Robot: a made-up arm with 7 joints.
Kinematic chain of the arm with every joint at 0, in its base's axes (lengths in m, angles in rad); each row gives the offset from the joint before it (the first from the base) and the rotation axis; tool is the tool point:
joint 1: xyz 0 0 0.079 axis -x
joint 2: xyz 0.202 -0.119 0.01 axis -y
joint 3: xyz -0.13 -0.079 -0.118 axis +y
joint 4: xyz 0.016 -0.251 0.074 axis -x
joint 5: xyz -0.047 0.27 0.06 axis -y
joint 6: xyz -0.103 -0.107 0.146 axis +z
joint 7: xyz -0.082 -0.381 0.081 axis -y
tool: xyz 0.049 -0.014 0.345
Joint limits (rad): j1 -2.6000..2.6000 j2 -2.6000..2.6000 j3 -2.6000..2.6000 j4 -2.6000..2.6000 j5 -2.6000..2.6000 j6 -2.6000..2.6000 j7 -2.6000..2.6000
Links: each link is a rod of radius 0.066 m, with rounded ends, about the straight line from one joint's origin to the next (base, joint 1, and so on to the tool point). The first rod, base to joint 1, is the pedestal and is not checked.
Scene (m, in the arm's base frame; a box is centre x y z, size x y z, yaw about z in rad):
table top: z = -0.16
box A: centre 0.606 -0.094 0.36 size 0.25 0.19 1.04 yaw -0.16
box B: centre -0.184 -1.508 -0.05 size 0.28 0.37 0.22 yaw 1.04
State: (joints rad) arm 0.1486 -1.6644 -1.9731 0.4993 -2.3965 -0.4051 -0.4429
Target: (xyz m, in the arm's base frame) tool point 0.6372 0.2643 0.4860
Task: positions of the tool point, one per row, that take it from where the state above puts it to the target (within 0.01 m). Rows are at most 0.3 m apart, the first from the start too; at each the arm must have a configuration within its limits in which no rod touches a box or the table.
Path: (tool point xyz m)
1: 0.4686 -0.5580 0.7024
2: 0.3848 -0.3610 0.8683
3: 0.2707 -0.1498 0.9613
4: 0.1387 0.0488 0.9834
5: 0.0014 0.2132 0.9474
6: 0.1098 0.2818 0.9478
7: 0.2513 0.3152 0.9209
8: 0.4099 0.2951 0.8660
9: 0.4807 0.3034 0.7996
10: 0.5690 0.2933 0.6716
11: 0.6372 0.2643 0.4860

